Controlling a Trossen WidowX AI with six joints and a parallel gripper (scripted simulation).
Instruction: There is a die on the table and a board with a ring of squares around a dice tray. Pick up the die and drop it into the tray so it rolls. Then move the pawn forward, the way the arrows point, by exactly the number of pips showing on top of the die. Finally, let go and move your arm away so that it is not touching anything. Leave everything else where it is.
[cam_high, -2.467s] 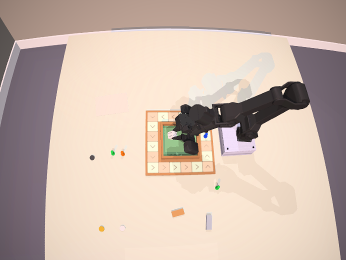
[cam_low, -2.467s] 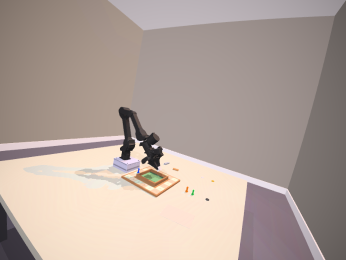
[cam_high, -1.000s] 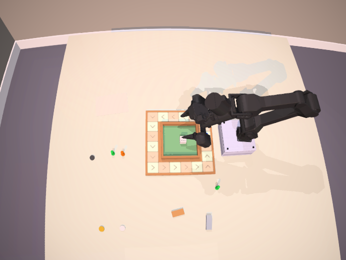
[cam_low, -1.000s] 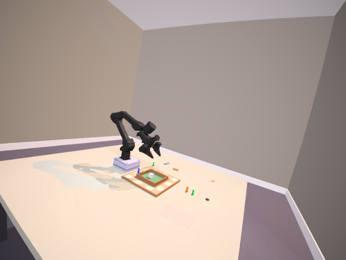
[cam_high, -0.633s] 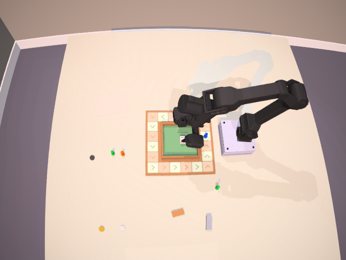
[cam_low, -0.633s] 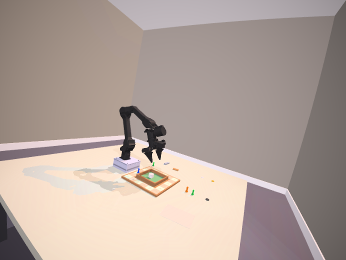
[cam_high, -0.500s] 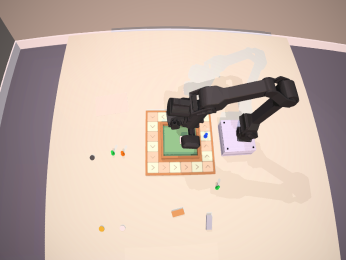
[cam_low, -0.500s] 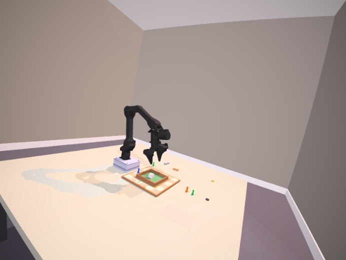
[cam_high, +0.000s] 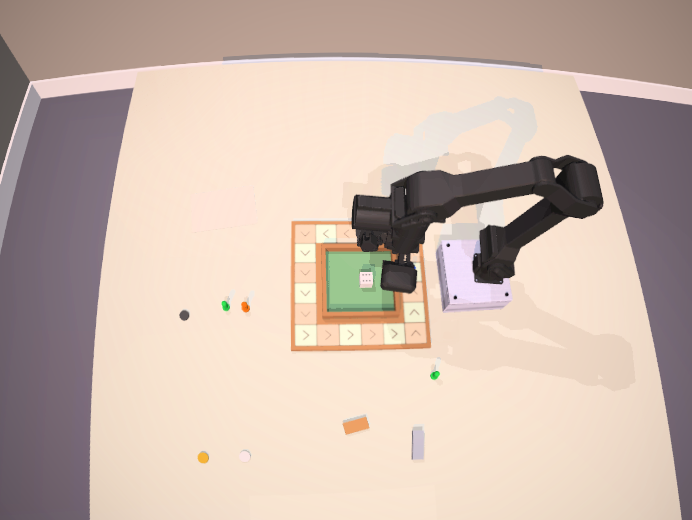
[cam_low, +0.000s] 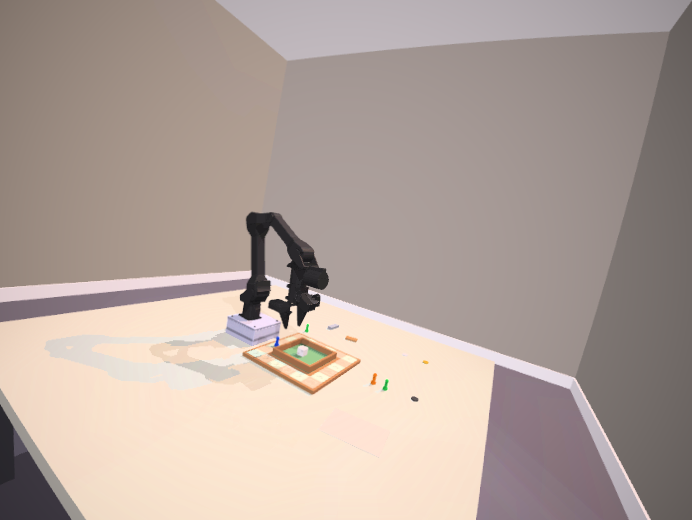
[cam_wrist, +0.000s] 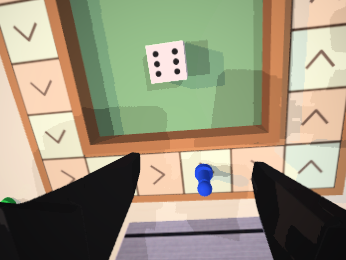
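Now: the blue pawn 50 mm behind my gripper tip, 10 mm to the right of it and 70 mm below it. From my gripper tip the other things lie so: orange pawn (290 mm ahead, 100 mm to the left, 80 mm below); pale die (50 mm ahead, 20 mm to the left, 70 mm below); green dice tray (60 mm ahead, 20 mm to the left, 90 mm below).
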